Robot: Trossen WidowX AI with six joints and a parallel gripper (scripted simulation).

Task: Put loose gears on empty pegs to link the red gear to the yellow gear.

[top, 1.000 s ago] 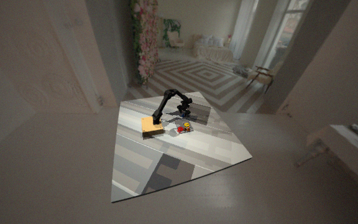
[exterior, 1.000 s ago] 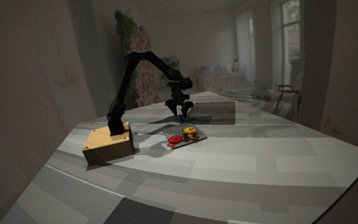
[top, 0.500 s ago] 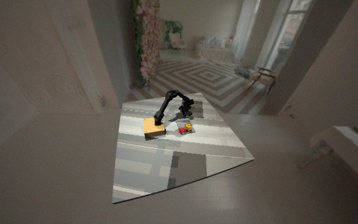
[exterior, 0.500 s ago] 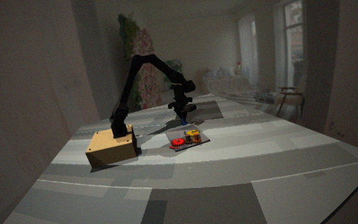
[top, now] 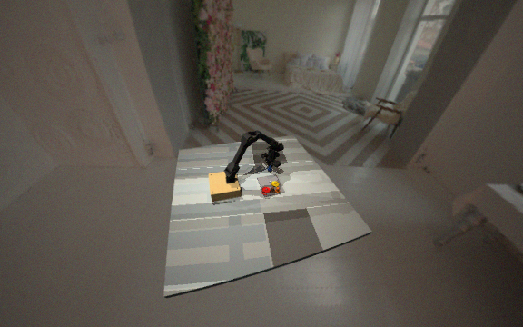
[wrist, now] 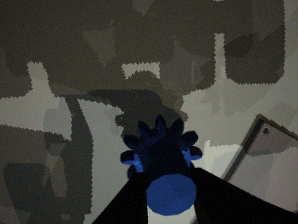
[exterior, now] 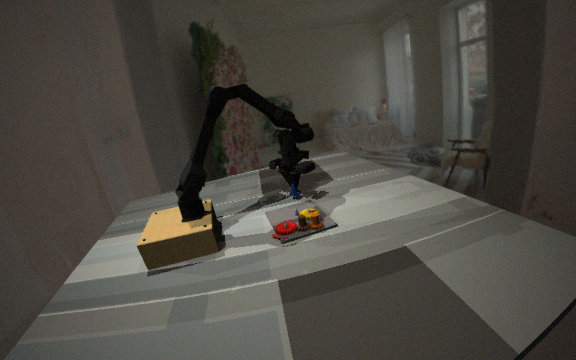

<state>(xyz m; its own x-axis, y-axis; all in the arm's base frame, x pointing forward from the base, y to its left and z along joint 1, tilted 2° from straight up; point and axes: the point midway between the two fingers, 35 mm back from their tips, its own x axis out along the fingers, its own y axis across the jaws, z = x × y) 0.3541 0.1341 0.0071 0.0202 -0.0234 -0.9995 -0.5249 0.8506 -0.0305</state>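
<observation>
Now: gripper tip 250 mm to the left of the orange gear and 20 mm above it. From my gripper tip the other things lie so: red gear: 90 mm behind, 220 mm to the right, 30 mm below; then blue gear: 10 mm below; then yellow gear: 170 mm to the right, 30 mm below.
</observation>
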